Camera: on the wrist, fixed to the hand. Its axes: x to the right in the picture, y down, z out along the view.
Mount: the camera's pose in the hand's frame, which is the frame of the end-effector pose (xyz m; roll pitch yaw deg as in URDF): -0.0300 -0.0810 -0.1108 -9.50 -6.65 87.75
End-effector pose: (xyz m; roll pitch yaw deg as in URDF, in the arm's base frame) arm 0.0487 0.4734 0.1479 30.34 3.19 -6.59
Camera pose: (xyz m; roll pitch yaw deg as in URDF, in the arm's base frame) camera 0.0098 0.4639 0.0132 -4.10 -36.74 78.23
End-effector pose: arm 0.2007 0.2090 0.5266 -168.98 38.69 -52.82
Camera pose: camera 0.2800 0.2010 0.6423 130.63 15.14 -152.31
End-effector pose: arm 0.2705 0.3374 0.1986 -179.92 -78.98 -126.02
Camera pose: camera 0.4033 0.3825 0.1904 -110.71 -0.91 151.02
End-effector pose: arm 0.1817 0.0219 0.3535 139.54 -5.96 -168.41
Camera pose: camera 0.2410 -0.1023 0.3820 175.92 -33.85 100.28
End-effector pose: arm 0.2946 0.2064 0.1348 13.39 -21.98 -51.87
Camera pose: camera 0.2649 0.1582 0.0062 -32.30 -19.40 43.73
